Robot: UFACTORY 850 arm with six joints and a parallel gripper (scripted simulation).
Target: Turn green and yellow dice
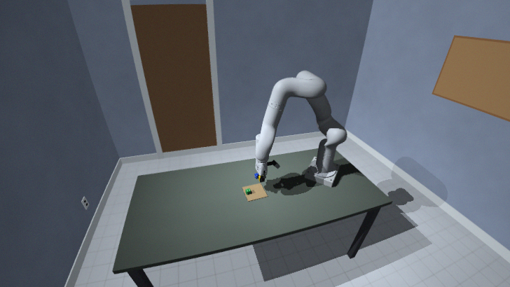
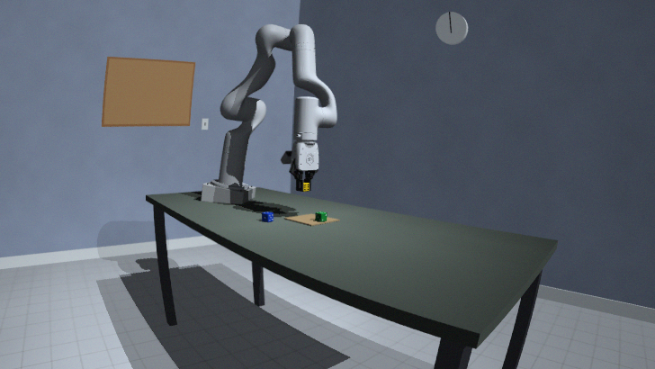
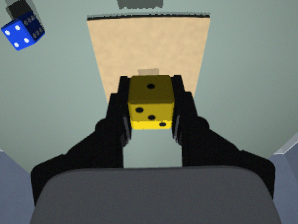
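My gripper is now 4 cm short of the tan mat, 1 cm to the left of it and 12 cm above it. From my hand the other things lie so: green die: 9 cm ahead, 1 cm to the right, 10 cm below; then yellow die: 1 cm below; then blue die: 4 cm behind, 14 cm to the right, 10 cm below.
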